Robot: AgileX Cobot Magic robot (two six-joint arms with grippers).
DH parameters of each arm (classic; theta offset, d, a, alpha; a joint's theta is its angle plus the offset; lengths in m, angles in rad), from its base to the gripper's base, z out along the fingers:
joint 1: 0 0.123 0 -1.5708
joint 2: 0.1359 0 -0.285 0
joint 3: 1.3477 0 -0.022 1.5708
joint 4: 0 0.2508 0 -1.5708
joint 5: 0 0 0.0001 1.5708
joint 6: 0 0.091 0 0
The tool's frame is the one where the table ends.
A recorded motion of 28 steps. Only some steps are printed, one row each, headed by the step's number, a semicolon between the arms.
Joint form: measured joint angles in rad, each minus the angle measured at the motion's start. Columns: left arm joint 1, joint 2, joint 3, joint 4, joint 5, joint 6; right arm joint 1, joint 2, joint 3, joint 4, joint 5, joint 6.
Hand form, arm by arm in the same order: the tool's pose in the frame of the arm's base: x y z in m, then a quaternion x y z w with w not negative. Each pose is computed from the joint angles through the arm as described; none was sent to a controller.
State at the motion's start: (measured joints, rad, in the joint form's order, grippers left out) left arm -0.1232 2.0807 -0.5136 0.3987 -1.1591 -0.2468; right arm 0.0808 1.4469 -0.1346 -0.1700 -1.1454 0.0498
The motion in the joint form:
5: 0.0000 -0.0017 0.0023 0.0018 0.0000 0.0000; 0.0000 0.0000 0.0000 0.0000 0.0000 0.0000
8: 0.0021 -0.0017 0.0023 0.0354 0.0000 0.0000; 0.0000 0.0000 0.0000 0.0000 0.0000 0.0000
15: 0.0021 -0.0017 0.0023 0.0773 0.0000 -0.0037; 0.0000 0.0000 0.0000 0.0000 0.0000 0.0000
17: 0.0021 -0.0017 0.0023 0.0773 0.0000 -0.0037; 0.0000 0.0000 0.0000 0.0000 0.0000 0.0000
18: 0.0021 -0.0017 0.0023 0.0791 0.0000 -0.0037; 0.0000 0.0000 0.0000 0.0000 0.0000 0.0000
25: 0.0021 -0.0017 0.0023 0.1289 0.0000 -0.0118; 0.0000 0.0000 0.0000 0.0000 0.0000 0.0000
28: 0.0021 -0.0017 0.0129 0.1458 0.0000 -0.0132; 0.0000 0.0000 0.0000 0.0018 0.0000 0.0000
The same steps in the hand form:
5: 0.2892 -0.0686 0.0737 0.12176 0.80399 -0.20502 0.54475; 0.1969 0.0300 0.1717 -0.08954 0.73077 0.07708 0.67233
8: 0.2879 -0.0704 0.0736 0.13521 0.80218 -0.21230 0.54143; 0.1969 0.0300 0.1717 -0.08954 0.73077 0.07708 0.67233
15: 0.2860 -0.0733 0.0734 0.15150 0.79974 -0.22301 0.53640; 0.1969 0.0300 0.1717 -0.08954 0.73077 0.07708 0.67233
17: 0.2860 -0.0733 0.0734 0.15150 0.79974 -0.22301 0.53640; 0.1969 0.0300 0.1717 -0.08954 0.73077 0.07708 0.67233
18: 0.2859 -0.0734 0.0734 0.15226 0.79962 -0.22343 0.53620; 0.1969 0.0300 0.1717 -0.08954 0.73077 0.07708 0.67233
25: 0.2835 -0.0768 0.0732 0.17007 0.79664 -0.23697 0.52941; 0.1969 0.0300 0.1717 -0.08954 0.73077 0.07708 0.67233
28: 0.2797 -0.0775 0.0719 0.17570 0.79836 -0.24159 0.52287; 0.1969 0.0299 0.1717 -0.08871 0.73083 0.07674 0.67240

